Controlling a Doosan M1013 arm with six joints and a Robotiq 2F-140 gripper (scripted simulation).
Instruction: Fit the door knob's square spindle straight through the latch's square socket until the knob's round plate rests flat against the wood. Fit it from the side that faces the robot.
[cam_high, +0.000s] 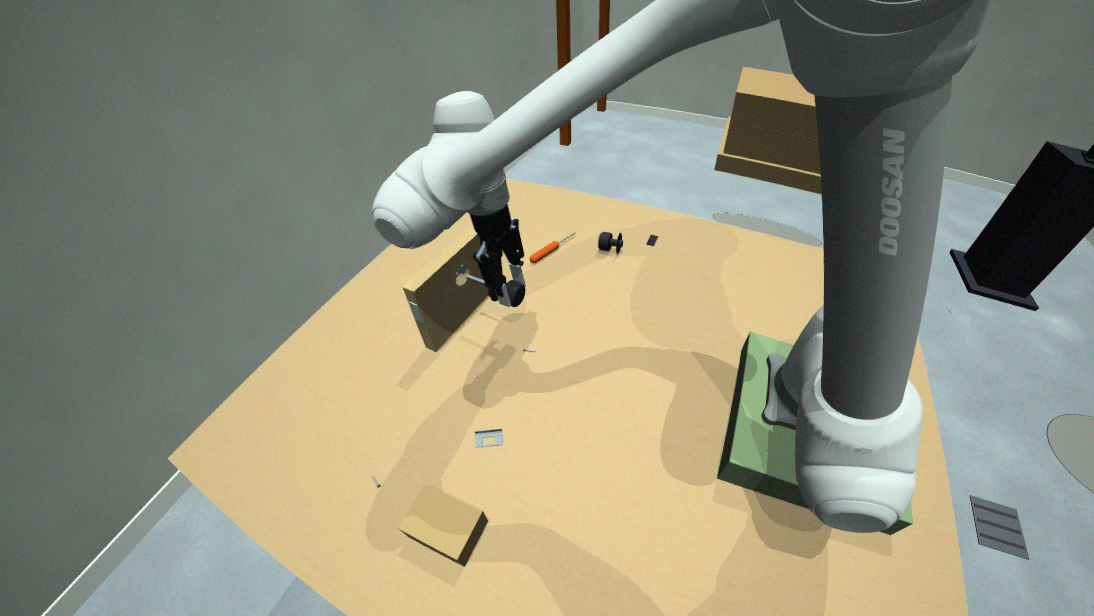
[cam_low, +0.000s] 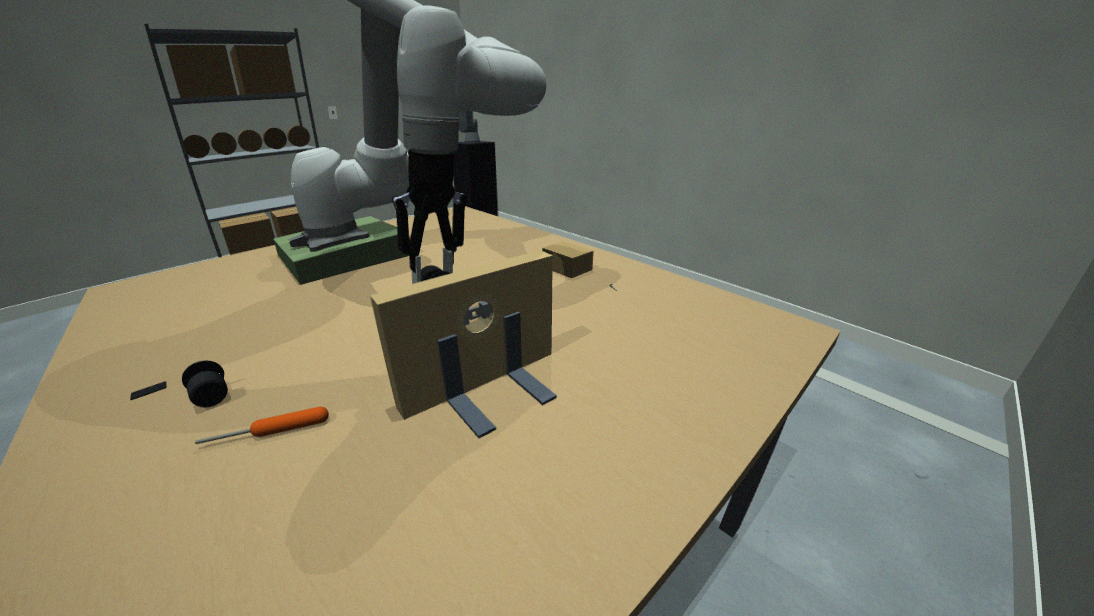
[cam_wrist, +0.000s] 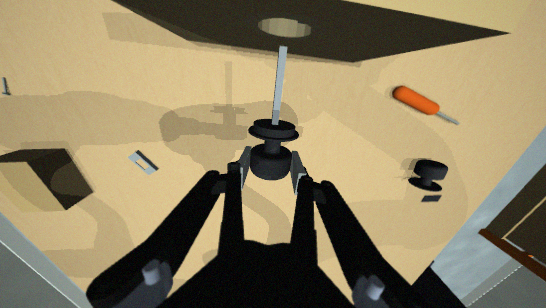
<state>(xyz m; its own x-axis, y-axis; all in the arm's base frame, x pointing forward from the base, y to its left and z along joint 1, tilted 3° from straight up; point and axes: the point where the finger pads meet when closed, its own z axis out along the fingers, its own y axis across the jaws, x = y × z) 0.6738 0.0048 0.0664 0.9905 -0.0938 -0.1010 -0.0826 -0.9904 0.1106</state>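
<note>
My gripper is now 16 cm short of the latch, 3 cm above it and 2 cm to the left of it. Round my hand: upright wooden panel (16 cm ahead, 4 cm below, 2 cm to the right); then orange-handled screwdriver (35 cm to the right, 15 cm below, 5 cm ahead); then wooden block (48 cm to the left, 13 cm below, 10 cm behind).
</note>
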